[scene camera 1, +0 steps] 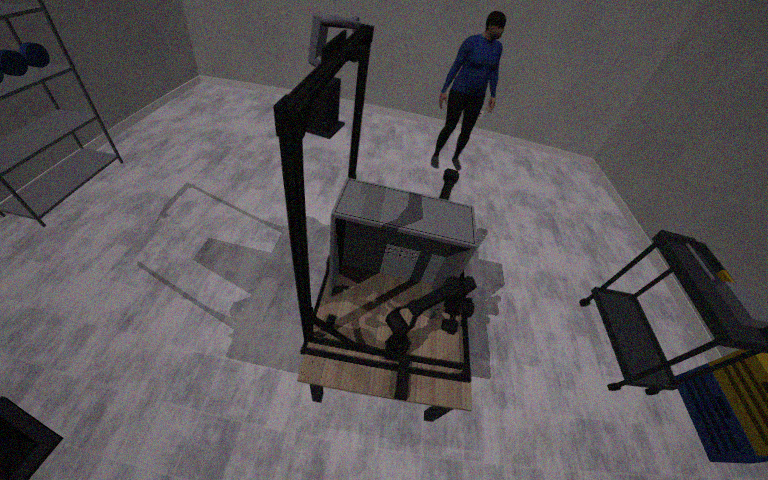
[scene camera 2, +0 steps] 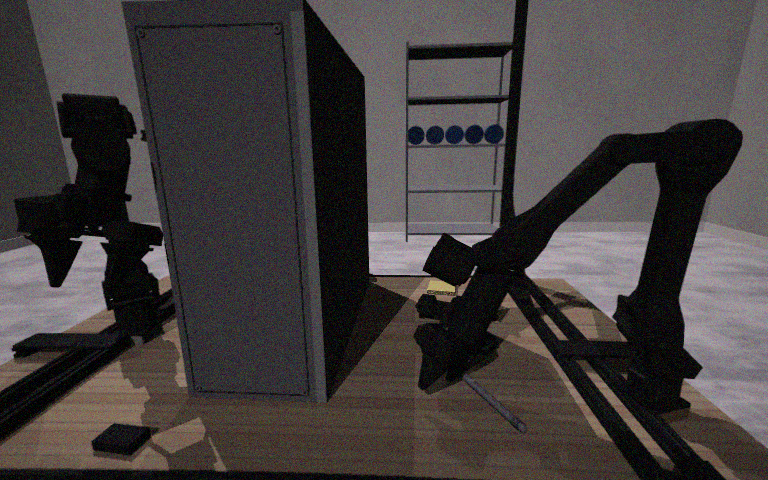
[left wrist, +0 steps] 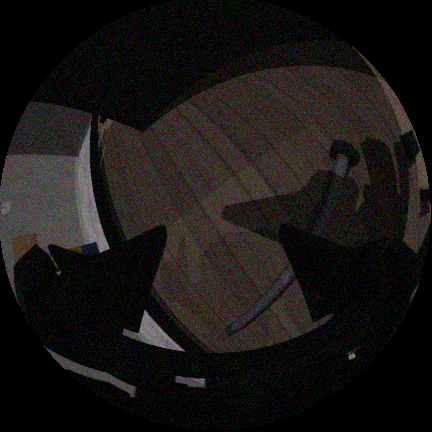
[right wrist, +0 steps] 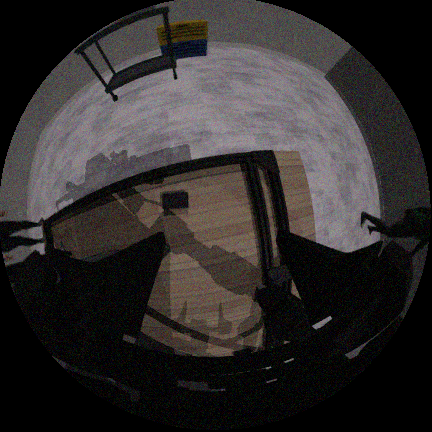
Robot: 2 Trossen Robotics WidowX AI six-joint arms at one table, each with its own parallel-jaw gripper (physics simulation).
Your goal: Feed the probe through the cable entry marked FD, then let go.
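Frame: origin at the left arm's base, x ahead, y left, z up, level; centimetres.
Where they show: left gripper, between the fingertips: (scene camera 2: 435,384) (left wrist: 224,230); right gripper, between the fingertips: (scene camera 2: 81,290) (right wrist: 222,237); left arm's base, origin of its link: (scene camera 2: 652,396); right arm's base, origin of its link: (scene camera 1: 392,353) (scene camera 2: 137,328) (right wrist: 270,294).
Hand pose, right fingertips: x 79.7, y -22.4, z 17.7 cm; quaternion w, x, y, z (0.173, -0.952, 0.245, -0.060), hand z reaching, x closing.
Each offset is from my right fingertips to the top centre of the thing.
The probe, a grey rod @[dx -56.0, dy +11.1, dz -17.1 cm] (scene camera 2: 495,403) (left wrist: 262,301) with a dark round head, lies on the table. My left gripper (scene camera 2: 438,382) (left wrist: 224,230) is open and low over the table by the probe. In the left wrist view one finger covers the middle of the rod; its head lies beyond that finger. The grey cabinet @[dx -31.0, dy -20.8, dz +36.8 cm] (scene camera 1: 444,220) (scene camera 2: 237,215) stands on the table, its open side facing scene camera 1. A lighter panel with small holes @[dx -40.9, dy -17.2, dz +35.1 cm] (scene camera 1: 399,257) shows inside; the FD mark is not readable. My right gripper (scene camera 2: 56,278) (right wrist: 222,237) is open and empty, on the cabinet's other side.
A black block @[dx -4.8, dy +8.1, dz -18.2 cm] (scene camera 2: 120,439) (right wrist: 175,200) lies on the table near the cabinet. A yellow block @[dx -69.0, dy -30.1, dz -18.6 cm] (scene camera 2: 440,286) lies behind the left gripper. Black rails (scene camera 2: 589,373) run along the table under the left arm. A black frame (scene camera 1: 294,226) rises over the table.
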